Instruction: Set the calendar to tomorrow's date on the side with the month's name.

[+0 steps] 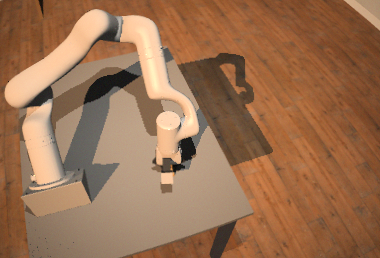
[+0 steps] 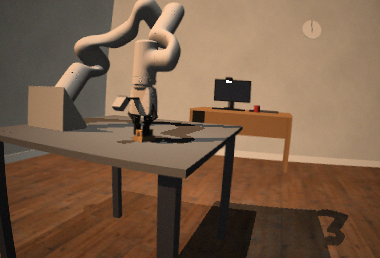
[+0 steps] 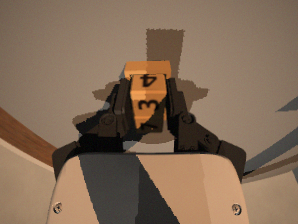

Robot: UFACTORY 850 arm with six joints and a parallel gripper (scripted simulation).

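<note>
Right now my hand is 1 cm above the orange cube. Also, from my hand: calendar cube: 3 cm to the left, 1 cm below, 1 cm ahead; then orange tray: 3 cm below, 2 cm to the left.
</note>
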